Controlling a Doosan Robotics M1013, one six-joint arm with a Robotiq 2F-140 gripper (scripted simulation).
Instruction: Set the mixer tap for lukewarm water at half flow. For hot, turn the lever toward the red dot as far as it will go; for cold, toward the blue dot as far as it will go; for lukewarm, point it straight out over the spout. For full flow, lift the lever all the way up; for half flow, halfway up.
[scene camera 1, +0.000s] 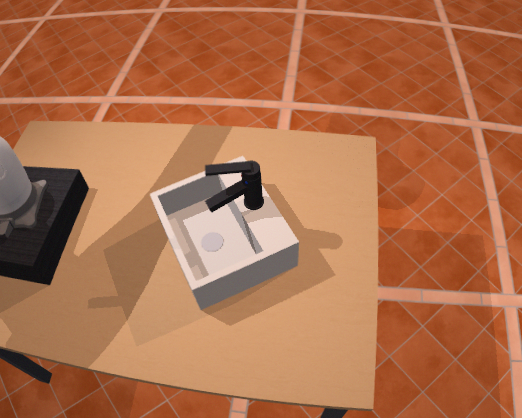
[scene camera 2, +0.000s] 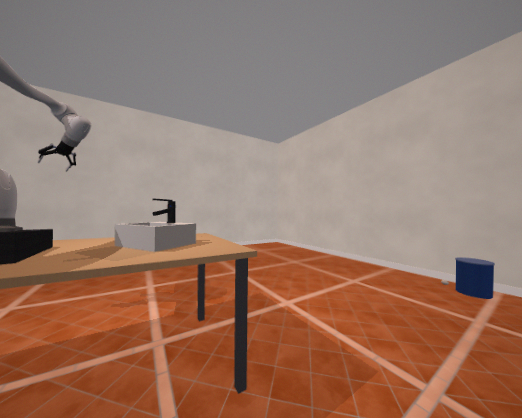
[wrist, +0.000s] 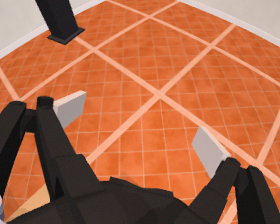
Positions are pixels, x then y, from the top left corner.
Labels:
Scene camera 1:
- black mixer tap: 253, 199
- sink basin: 255, 245
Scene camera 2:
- sink basin: 150, 236
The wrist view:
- gripper: 141, 119

